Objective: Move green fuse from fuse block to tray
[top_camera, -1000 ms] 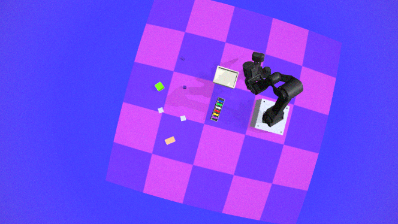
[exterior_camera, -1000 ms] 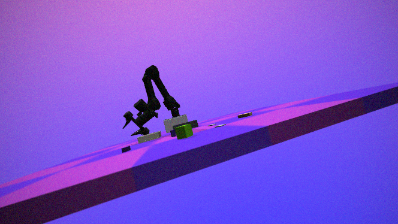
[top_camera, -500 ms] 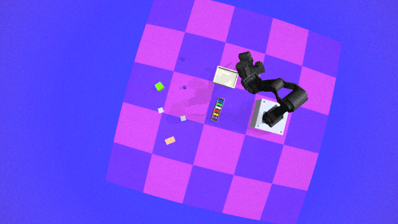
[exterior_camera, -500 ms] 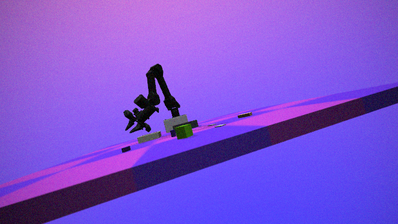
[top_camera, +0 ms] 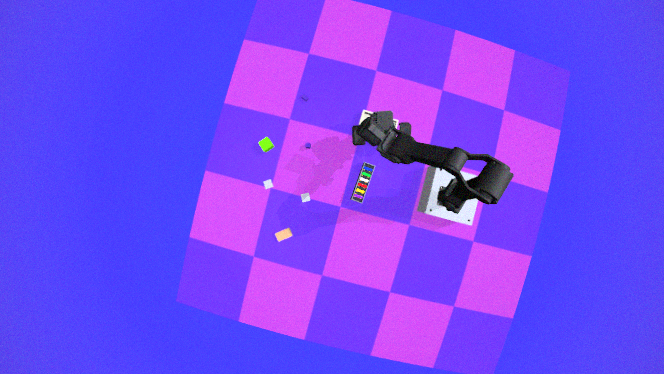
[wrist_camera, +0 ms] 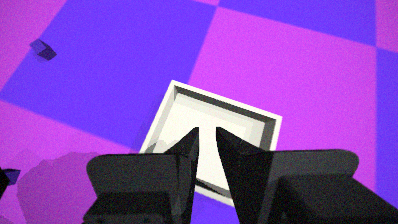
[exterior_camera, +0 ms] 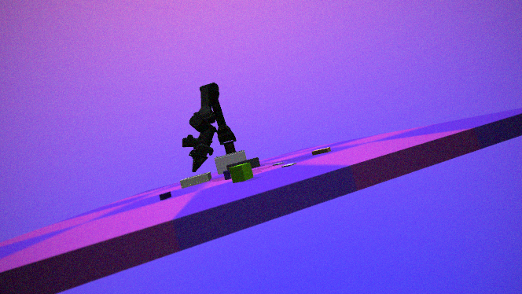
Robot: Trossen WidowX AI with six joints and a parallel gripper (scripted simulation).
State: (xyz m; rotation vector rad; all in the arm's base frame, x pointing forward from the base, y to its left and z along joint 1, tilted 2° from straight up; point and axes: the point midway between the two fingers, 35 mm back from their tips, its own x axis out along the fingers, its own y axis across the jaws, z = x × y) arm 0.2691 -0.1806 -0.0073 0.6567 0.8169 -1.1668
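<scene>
Right now the white tray is 50 mm below my gripper tip, 10 mm to the left of it and 10 mm behind it. Also, from my gripper tip: green fuse 170 mm to the left, 20 mm below.
</scene>
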